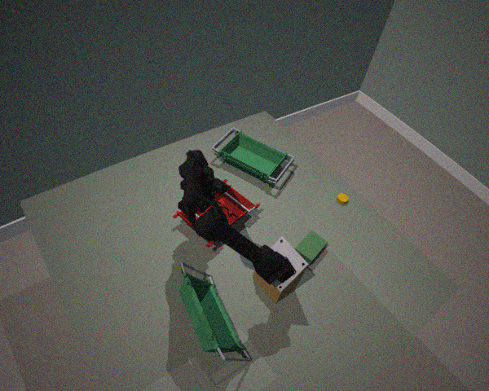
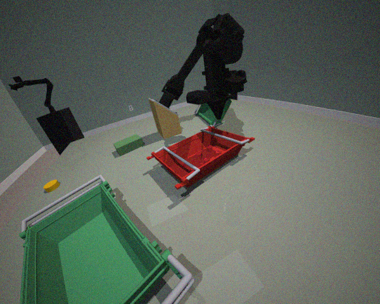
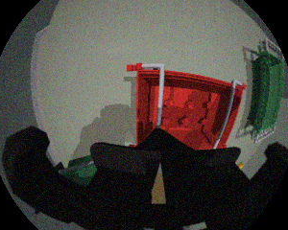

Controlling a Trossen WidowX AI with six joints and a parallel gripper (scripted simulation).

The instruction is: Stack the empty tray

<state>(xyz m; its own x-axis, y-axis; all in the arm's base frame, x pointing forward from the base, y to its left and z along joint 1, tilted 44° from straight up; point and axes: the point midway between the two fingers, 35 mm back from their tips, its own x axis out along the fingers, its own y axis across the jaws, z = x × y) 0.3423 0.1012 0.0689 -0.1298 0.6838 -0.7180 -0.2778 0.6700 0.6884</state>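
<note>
Now: the green tray 350 mm behind my gripper tip, 140 mm to the left of it and 40 mm below it. From my gripper tip the other things lie so: yellow disc 640 mm to the right, 130 mm behind, 110 mm below; then flat green block 340 mm to the right, 270 mm behind, 100 mm below.
</note>
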